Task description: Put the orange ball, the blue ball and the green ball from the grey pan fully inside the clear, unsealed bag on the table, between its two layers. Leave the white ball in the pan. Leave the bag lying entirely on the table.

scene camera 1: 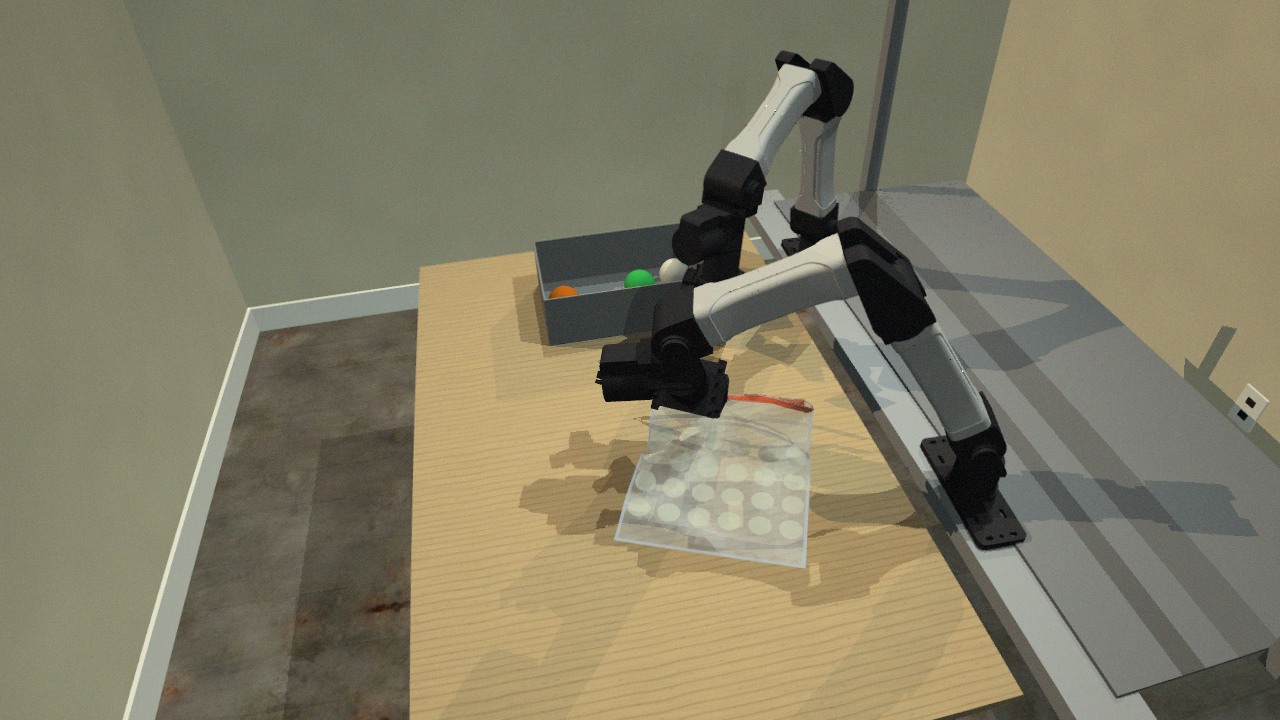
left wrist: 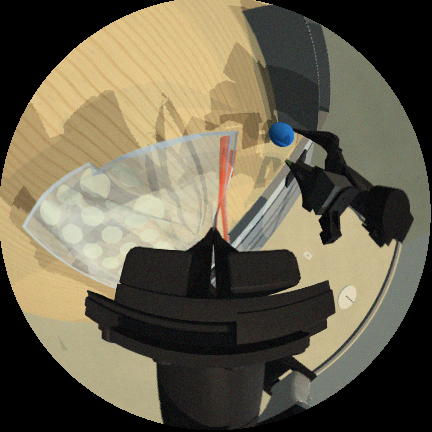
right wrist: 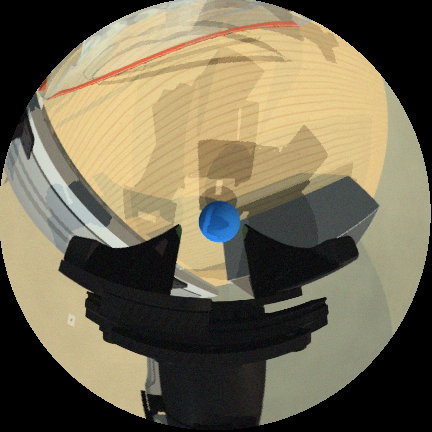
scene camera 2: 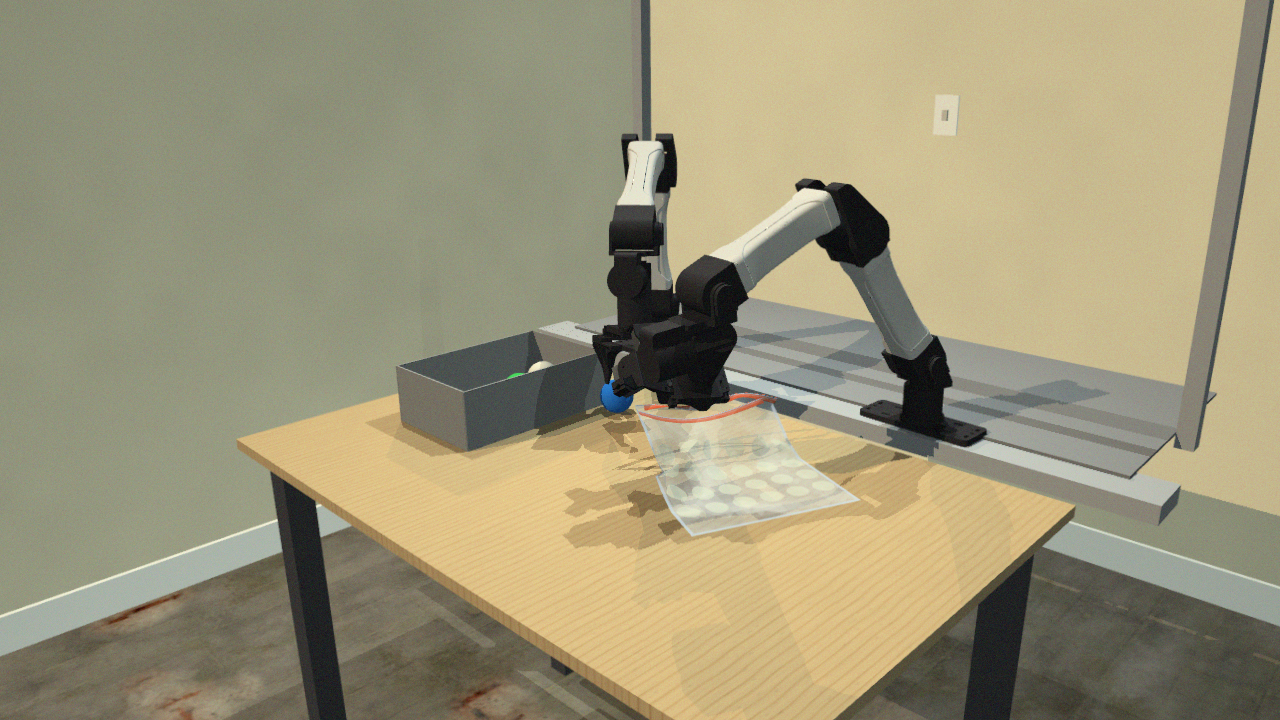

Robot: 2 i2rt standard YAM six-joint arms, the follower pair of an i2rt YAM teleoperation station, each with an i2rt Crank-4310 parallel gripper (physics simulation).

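Note:
The blue ball (scene camera 2: 616, 396) (left wrist: 281, 134) (right wrist: 219, 221) is on the table beside the pan; in scene camera 1 it is hidden. My right gripper (left wrist: 288, 144) (right wrist: 211, 226) is open, with its fingertips close to the ball, one to each side in the right wrist view. My left gripper (left wrist: 213, 229) is shut on the upper layer of the clear bag (scene camera 1: 716, 537) (scene camera 2: 760, 501) (left wrist: 110, 215), at its red-edged mouth, and holds the mouth raised and parted. The orange ball (scene camera 1: 563, 292), green ball (scene camera 1: 639, 280) (scene camera 2: 516, 376) and white ball (scene camera 1: 672, 270) (scene camera 2: 540, 367) are in the grey pan (scene camera 1: 590, 320) (scene camera 2: 434, 410).
The bag's mouth faces the pan and the right arm. The left arm reaches over the mouth and stands close to the right arm. The pan's walls rise beside the blue ball. A metal rail (scene camera 1: 1051, 626) (scene camera 2: 1056, 488) runs along the table's edge under the arm bases.

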